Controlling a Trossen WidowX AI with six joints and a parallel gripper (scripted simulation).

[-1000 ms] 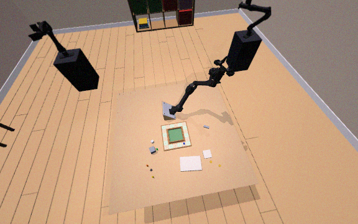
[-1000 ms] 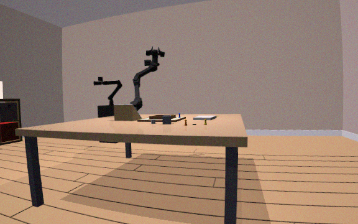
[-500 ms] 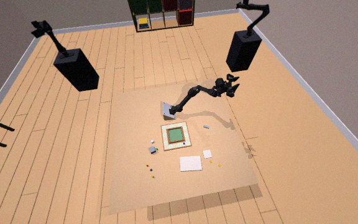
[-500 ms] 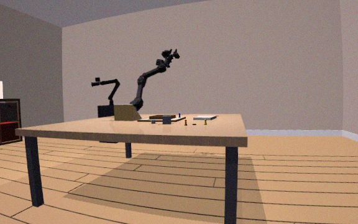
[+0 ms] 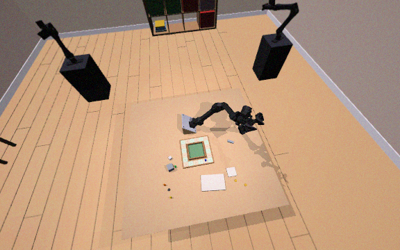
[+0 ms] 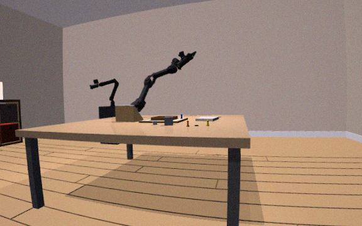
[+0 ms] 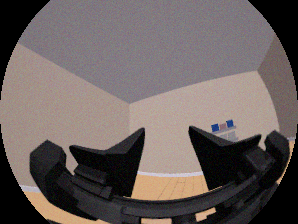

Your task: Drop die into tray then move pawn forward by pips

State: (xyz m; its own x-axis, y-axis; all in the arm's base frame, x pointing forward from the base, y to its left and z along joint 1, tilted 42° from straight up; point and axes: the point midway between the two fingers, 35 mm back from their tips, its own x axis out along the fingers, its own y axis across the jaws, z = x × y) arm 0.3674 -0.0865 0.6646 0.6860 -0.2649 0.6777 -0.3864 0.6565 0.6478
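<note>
The die is 140 mm behind my gripper tip, 640 mm to the right of it and 580 mm below it. Also, from my gripper tip: blue pawn (60 mm behind, 320 mm to the right, 560 mm below); then small grey bar (200 mm behind, 40 mm to the right, 580 mm below); then small card (80 mm ahead, 120 mm to the right, 590 mm below).
</note>
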